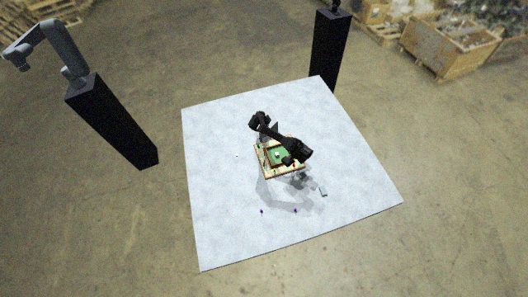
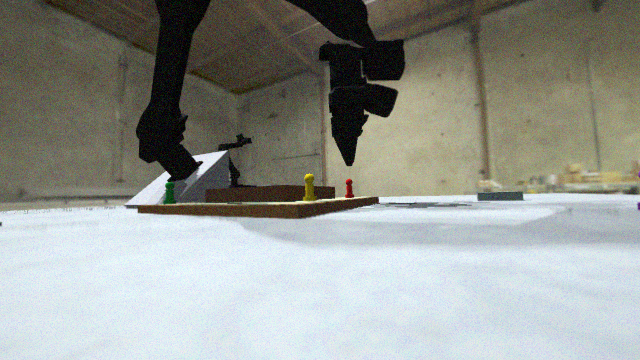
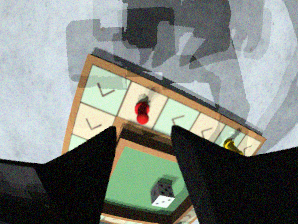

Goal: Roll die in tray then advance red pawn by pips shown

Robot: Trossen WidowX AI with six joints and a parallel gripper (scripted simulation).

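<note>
Right now my gripper tip is 4 cm above the red pawn. Also, from my gripper tip: white die 12 cm behind, 7 cm to the right, 5 cm below; then yellow pawn 2 cm behind, 14 cm to the right, 4 cm below; then small dark block 24 cm ahead, 9 cm to the left, 6 cm below.
</note>
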